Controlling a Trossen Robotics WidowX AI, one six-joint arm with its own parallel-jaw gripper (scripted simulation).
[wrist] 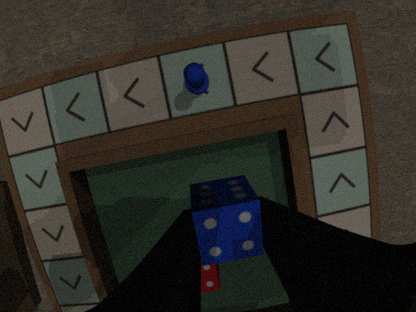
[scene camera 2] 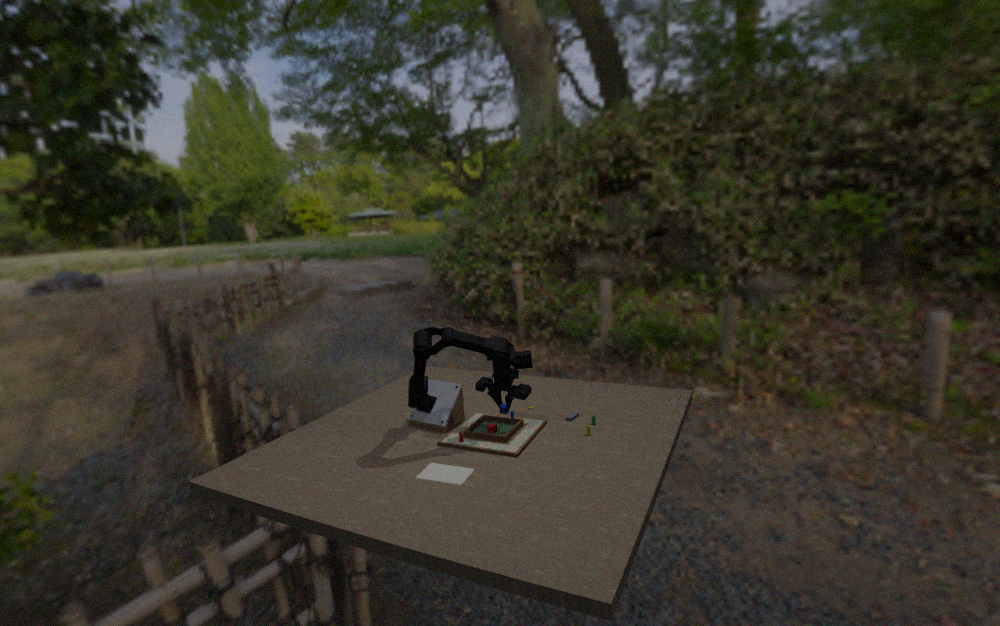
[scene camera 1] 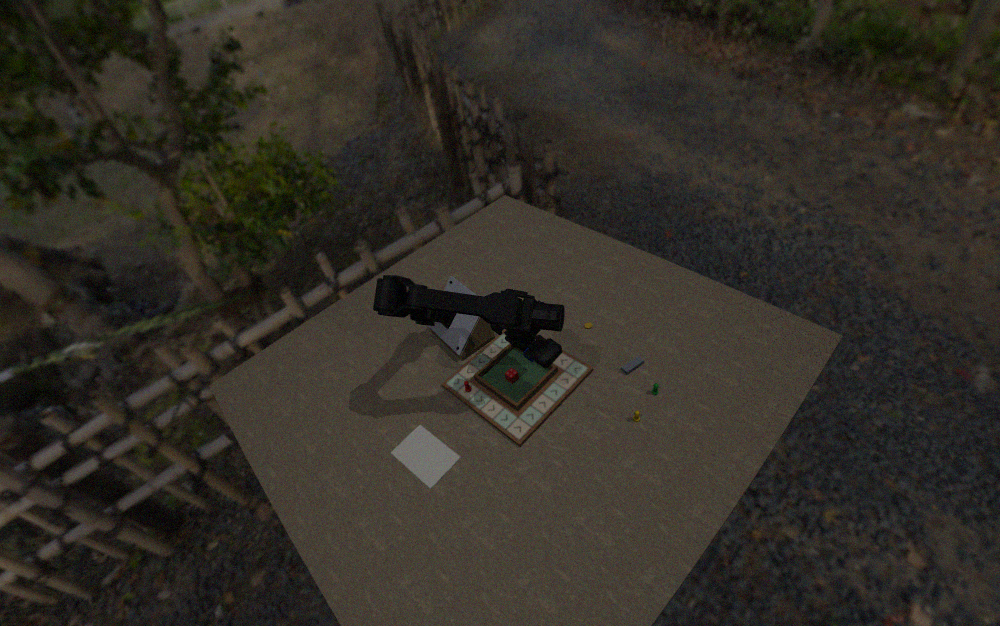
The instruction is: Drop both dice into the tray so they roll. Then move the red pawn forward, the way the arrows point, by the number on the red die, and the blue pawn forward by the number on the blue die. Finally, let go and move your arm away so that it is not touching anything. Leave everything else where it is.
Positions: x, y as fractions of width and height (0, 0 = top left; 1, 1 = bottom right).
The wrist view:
my gripper: 0.54, 0.68
green tray: 0.33, 0.65
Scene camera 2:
white sheet: 0.46, 0.76
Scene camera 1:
white sheet: 0.43, 0.73
green tray: 0.53, 0.60
